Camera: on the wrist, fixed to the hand. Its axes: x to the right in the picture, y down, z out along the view.
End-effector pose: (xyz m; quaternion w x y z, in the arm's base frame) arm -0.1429 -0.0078 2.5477 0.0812 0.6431 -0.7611 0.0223
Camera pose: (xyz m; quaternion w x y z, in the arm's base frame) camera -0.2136 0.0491 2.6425 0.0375 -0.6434 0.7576 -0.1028
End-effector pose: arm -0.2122 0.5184 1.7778 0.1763 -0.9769 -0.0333 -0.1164
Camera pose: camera -0.2524 0.4040 1.8279 0.3085 -0.9472 -0.0492 -0.0720
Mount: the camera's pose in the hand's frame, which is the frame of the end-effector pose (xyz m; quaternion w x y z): -0.0298 0.0859 -0.0946 0.9897 0.1377 -0.0383 0.0067
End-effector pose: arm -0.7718 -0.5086 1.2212 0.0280 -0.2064 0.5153 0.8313
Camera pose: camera -0.7371 -0.6259 1.2686 0.0703 -0.1651 0.6248 0.7599
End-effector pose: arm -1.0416 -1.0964 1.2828 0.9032 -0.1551 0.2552 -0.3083
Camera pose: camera -1.0735 -1.0236 1.1784 0.9271 -0.0392 0.1766 -0.3283
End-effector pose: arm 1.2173 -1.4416 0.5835 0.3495 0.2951 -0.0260 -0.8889
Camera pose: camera 1.3380 -1.4723 0.5423 0.3102 0.3060 -0.1635 -0.8851
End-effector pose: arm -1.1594 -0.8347 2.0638 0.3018 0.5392 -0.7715 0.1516
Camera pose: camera -1.2031 -0.7277 2.1259 0.1939 0.5758 -0.7579 0.2376
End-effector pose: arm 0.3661 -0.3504 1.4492 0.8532 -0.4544 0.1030 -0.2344
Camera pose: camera 0.3297 -0.3635 1.3238 0.9125 -0.3405 0.0400 -0.2231
